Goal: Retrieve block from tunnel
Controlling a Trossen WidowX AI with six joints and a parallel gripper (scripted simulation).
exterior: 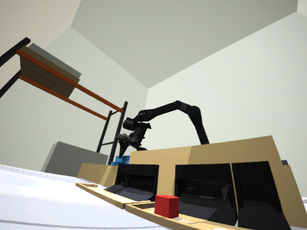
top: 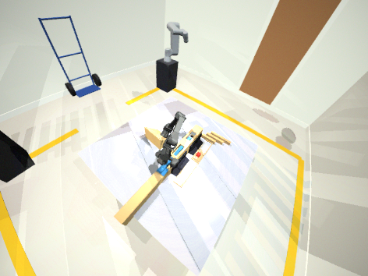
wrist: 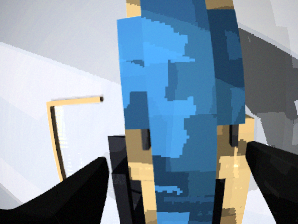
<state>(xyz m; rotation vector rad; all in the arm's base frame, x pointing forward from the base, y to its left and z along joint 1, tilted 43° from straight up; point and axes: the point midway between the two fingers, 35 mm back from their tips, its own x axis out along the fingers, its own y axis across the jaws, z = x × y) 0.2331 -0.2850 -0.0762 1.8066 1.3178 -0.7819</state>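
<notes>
Now: the tan covered tunnel 5 cm to the left of my gripper tip, 5 cm below it and 2 cm ahead of it. Also, from my gripper tip: red cube (32 cm to the left, 13 cm ahead, 10 cm below).
</notes>
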